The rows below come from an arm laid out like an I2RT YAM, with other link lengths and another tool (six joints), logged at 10 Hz.
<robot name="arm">
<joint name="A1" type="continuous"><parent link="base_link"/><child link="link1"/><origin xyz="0.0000 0.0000 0.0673"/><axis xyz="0 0 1"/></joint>
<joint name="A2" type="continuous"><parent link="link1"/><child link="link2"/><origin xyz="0.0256 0.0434 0.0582" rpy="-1.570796 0.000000 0.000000"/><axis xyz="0 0 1"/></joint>
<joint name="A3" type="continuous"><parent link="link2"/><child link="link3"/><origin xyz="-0.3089 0.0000 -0.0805" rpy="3.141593 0.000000 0.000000"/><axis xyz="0 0 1"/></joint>
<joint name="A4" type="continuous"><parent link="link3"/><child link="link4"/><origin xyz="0.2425 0.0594 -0.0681"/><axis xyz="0 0 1"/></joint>
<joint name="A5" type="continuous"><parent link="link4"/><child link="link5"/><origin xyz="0.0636 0.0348 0.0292" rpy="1.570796 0.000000 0.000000"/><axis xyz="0 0 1"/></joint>
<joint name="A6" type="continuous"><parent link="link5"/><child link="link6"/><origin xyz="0.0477 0.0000 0.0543" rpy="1.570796 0.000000 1.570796"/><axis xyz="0 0 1"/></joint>
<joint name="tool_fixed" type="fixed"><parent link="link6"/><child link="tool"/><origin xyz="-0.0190 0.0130 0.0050" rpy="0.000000 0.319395 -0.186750"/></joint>
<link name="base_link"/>
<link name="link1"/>
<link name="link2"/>
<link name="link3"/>
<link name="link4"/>
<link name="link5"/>
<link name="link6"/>
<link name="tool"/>
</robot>
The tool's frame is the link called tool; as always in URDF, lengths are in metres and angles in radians. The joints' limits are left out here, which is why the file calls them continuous.
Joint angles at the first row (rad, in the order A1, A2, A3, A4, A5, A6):
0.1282, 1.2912, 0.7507, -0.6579, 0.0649, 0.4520
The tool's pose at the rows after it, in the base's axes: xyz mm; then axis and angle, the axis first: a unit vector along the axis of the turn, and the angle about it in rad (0 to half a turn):
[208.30, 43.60, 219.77, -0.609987, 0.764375, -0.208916, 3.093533]
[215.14, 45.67, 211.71, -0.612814, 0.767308, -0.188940, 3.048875]
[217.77, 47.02, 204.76, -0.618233, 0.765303, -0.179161, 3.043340]
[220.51, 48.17, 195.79, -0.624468, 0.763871, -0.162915, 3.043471]
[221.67, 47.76, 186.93, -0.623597, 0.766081, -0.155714, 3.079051]
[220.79, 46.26, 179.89, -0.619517, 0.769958, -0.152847, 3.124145]
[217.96, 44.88, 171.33, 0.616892, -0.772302, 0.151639, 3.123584]
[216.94, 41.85, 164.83, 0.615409, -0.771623, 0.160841, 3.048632]
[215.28, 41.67, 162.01, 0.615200, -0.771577, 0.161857, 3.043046]
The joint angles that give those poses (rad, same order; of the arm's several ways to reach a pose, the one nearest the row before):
0.0940, 1.3520, 0.7424, -0.5960, 0.0130, 0.4444
0.0859, 1.3870, 0.7259, -0.5307, -0.0478, 0.4476
0.0861, 1.4135, 0.7142, -0.5008, -0.0690, 0.4425
0.0837, 1.4502, 0.7018, -0.4723, -0.0982, 0.4372
0.0835, 1.4842, 0.6932, -0.4660, -0.0882, 0.4433
0.0823, 1.5075, 0.6850, -0.4725, -0.0651, 0.4538
0.0815, 1.5264, 0.6640, -0.4617, -0.0457, 0.4606
0.0820, 1.5533, 0.6648, -0.4865, 0.0125, 0.4609
0.0830, 1.5560, 0.6537, -0.4762, 0.0176, 0.4621

